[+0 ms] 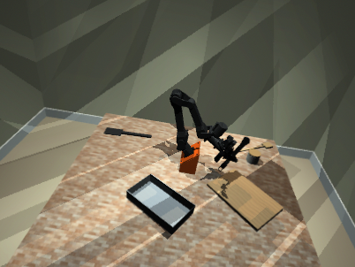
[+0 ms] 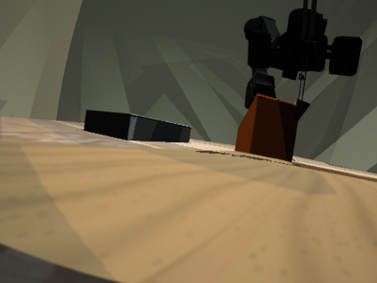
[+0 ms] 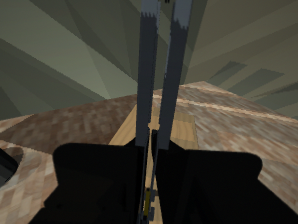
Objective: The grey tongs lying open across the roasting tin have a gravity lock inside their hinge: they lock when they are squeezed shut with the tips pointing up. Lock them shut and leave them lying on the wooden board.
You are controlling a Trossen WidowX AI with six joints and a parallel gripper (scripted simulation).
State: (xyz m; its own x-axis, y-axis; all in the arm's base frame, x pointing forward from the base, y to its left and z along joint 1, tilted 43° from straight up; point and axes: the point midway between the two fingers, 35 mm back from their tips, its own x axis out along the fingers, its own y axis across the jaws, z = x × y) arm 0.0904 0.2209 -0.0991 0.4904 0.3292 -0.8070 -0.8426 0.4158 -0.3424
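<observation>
My gripper tip is now 17 cm above the wooden board, 8 cm to the right of it and 8 cm short of it. Round my gripper tip: roasting tin (38 cm to the right, 22 cm ahead, 15 cm below); then dark long-handled tool (70 cm to the right, 34 cm behind, 17 cm below).
</observation>
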